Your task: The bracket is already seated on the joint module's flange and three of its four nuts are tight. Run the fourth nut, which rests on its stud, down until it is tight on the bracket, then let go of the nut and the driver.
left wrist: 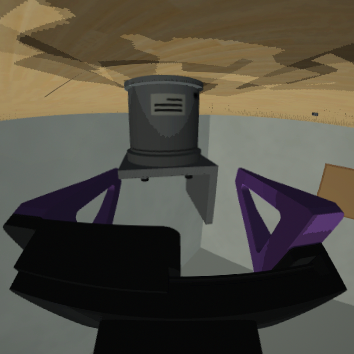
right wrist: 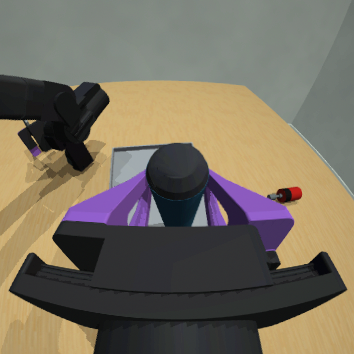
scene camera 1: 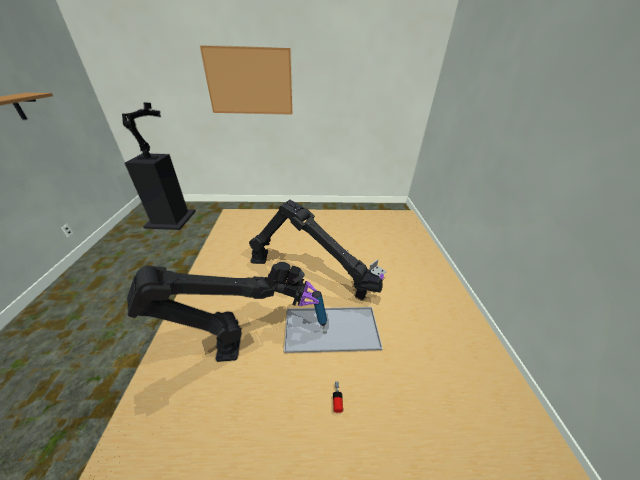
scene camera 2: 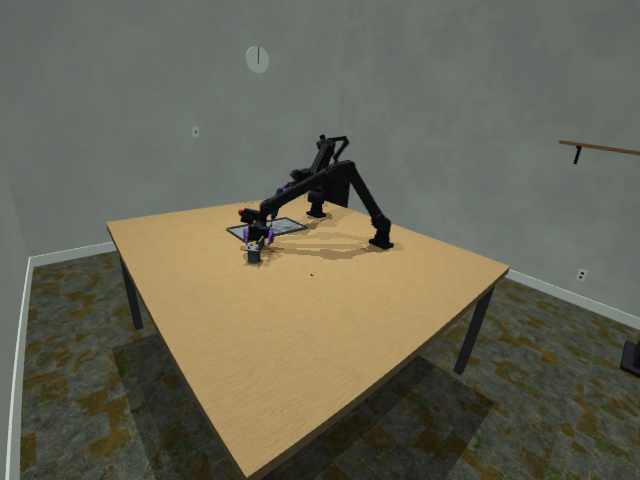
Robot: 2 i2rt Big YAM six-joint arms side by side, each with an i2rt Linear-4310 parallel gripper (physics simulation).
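Places are measured from the left arm's base along level axes (x ahead, y left, z up), in metres.
Where they show: left gripper, between the fingertips: [left wrist: 177,174] [right wrist: 39,127] [scene camera 1: 374,271] [scene camera 2: 257,244]; right gripper, between the fingertips: [right wrist: 177,174] [scene camera 1: 319,298]; left arm's base, origin of its link: [scene camera 1: 259,257] [scene camera 2: 380,244]; right arm's base, origin of its link: [scene camera 1: 229,347] [scene camera 2: 316,215].
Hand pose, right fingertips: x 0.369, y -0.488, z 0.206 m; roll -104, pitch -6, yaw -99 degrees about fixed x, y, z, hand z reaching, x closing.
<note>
Things, the pixels of their top centre, and the offset from my right fingertips.
- grey joint module, centre of its top: [left wrist: 164,171] [scene camera 2: 254,245] dz -0.132, dx +0.322, dy +0.323 m
- blue driver, centre of its top: [right wrist: 193,131] [scene camera 1: 322,294] dz +0.035, dx +0.008, dy -0.009 m
- grey tray, centre of its top: [right wrist: 165,214] [scene camera 1: 331,327] [scene camera 2: 267,227] dz -0.190, dx +0.060, dy -0.004 m
- red-handled tool, centre of its top: [right wrist: 287,190] [scene camera 1: 337,394] dz -0.172, dx +0.073, dy -0.294 m
- tiny dark object, centre of its top: [left wrist: 314,115] [scene camera 2: 312,274] dz -0.201, dx +0.180, dy +0.568 m
The grey joint module [scene camera 2: 253,256] [left wrist: 164,120] stands beyond my left fingers, apparently on the table. The grey L-shaped bracket [scene camera 1: 378,270] [scene camera 2: 252,248] [left wrist: 202,197] is on the module's flange. Two dark nuts or stud ends [left wrist: 145,178] [left wrist: 188,176] show on the bracket's face; I cannot tell which nut is loose. My left gripper [scene camera 2: 258,238] [left wrist: 177,174] is open, its fingers spread wide at the bracket's two sides with nothing held. My right gripper [scene camera 1: 315,298] [right wrist: 177,174] is shut on the blue driver [scene camera 1: 321,311] [right wrist: 178,211], held steeply, tip down, over the tray.
The grey tray [scene camera 1: 333,350] [scene camera 2: 305,227] [right wrist: 112,167] lies under the driver. A red-handled tool [scene camera 1: 337,401] [right wrist: 290,194] lies on the table nearer scene camera 1. A tiny dark object [scene camera 2: 311,274] [left wrist: 315,114] lies on the table away from the module.
</note>
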